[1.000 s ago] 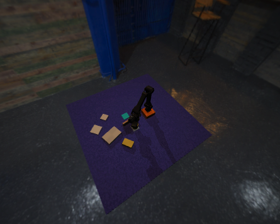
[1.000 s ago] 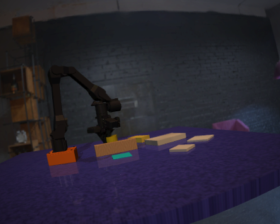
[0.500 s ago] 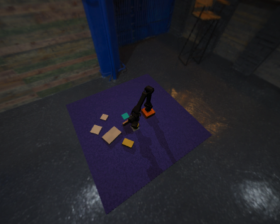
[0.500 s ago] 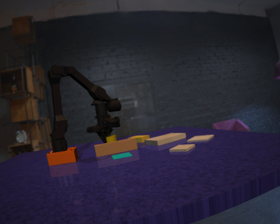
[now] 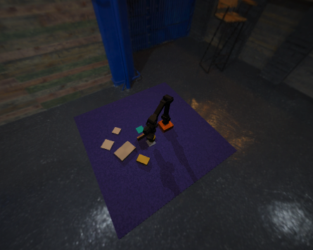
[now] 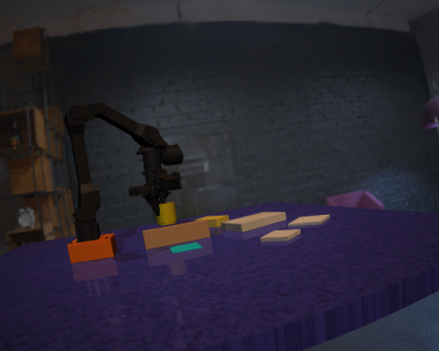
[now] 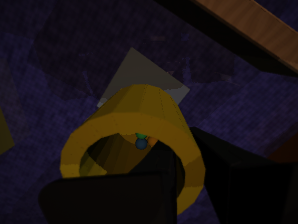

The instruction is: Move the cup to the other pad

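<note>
Now: the teal pad 18 cm to the right of my gripper tip, 9 cm below it and 4 cm ahead of it. Round my gripper tip: wooden bar (8 cm to the right, 7 cm below, 4 cm ahead); grey pad (9 cm below, 3 cm ahead, 2 cm to the left).
</note>
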